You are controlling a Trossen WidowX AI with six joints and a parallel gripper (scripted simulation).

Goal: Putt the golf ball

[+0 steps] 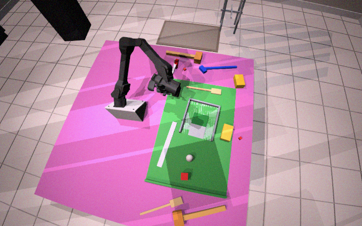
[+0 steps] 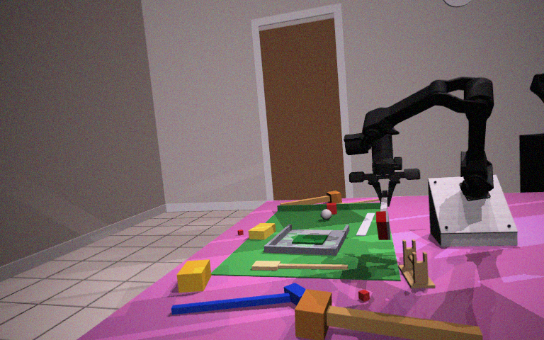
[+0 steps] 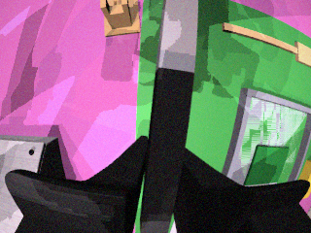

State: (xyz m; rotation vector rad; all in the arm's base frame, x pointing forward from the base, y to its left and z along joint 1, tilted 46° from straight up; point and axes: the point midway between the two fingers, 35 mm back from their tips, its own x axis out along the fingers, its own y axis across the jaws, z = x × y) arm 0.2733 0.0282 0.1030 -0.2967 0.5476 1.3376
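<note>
The white bar is 10 mm ahead of my gripper tip, 290 mm to the right of it and 120 mm below it. The rest, counted from my gripper tip: green mat 190 mm ahead, 210 mm to the right, 130 mm below; white golf ball 150 mm ahead, 380 mm to the right, 110 mm below; red putter 20 mm ahead, 110 mm to the left, 20 mm above.
</note>
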